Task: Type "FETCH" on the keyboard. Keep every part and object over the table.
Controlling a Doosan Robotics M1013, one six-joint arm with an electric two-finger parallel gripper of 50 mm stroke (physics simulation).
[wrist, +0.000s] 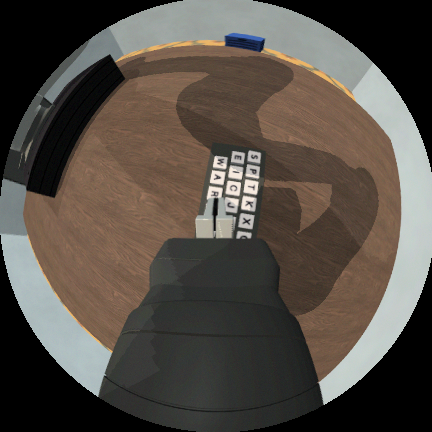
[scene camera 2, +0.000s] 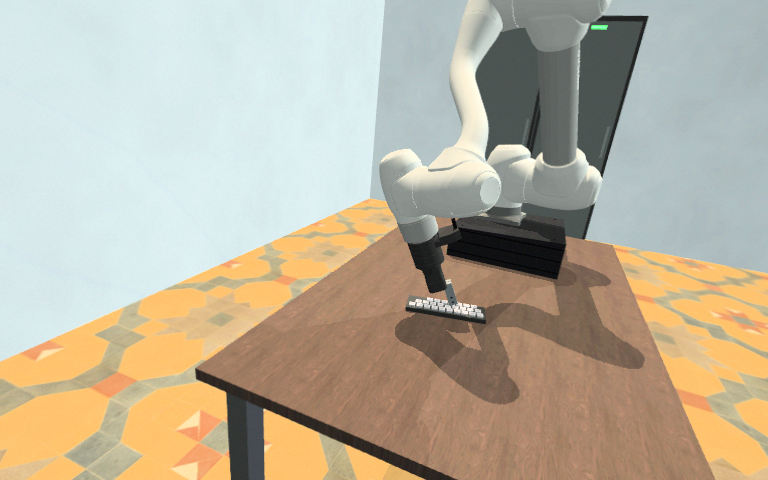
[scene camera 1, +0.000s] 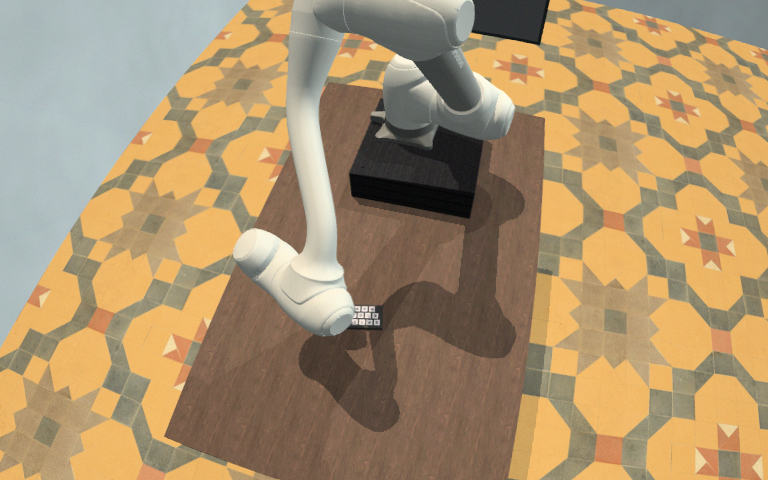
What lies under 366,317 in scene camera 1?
A dark keyboard.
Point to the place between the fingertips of my gripper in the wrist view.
At 215,207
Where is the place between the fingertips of my gripper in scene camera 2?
453,303
